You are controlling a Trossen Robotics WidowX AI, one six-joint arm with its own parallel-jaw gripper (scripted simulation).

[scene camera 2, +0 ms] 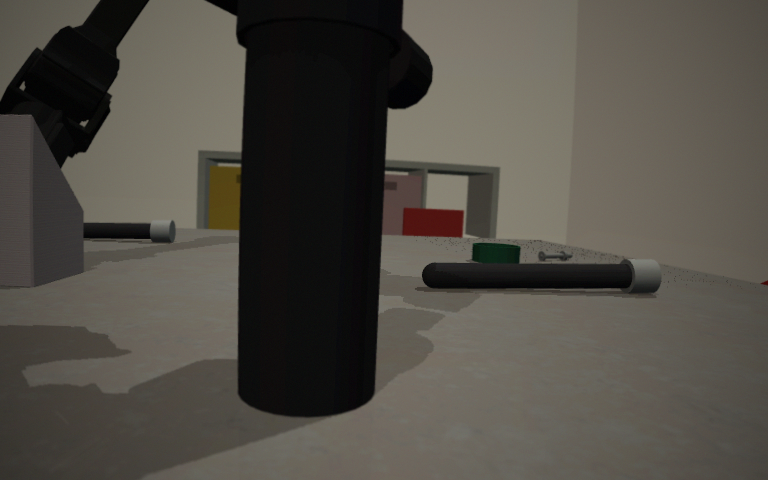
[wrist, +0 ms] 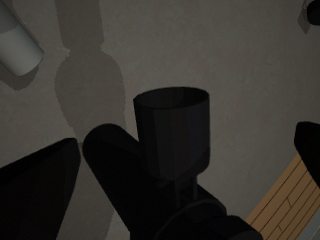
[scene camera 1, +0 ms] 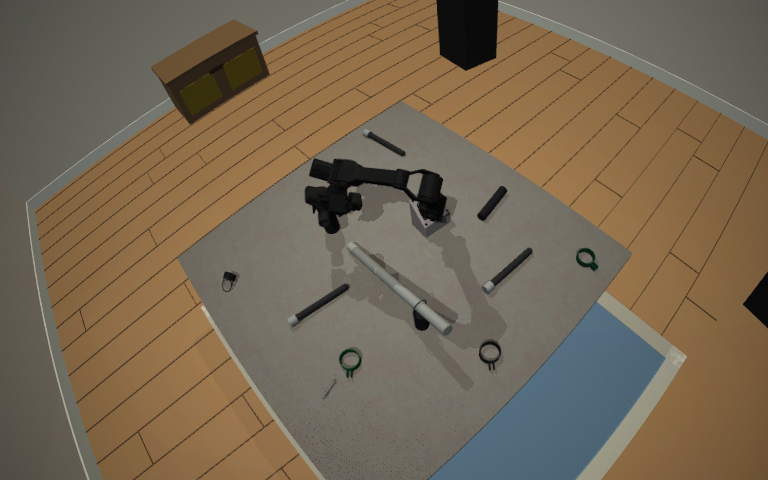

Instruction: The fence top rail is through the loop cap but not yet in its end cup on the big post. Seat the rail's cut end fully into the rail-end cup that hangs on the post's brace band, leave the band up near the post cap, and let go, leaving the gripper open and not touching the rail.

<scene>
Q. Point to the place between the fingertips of my gripper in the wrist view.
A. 188,141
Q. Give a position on a big black post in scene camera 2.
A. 315,107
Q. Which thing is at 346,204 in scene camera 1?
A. My gripper.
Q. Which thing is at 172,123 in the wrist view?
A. A black rail-end cup.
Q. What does my gripper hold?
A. Nothing.
</scene>
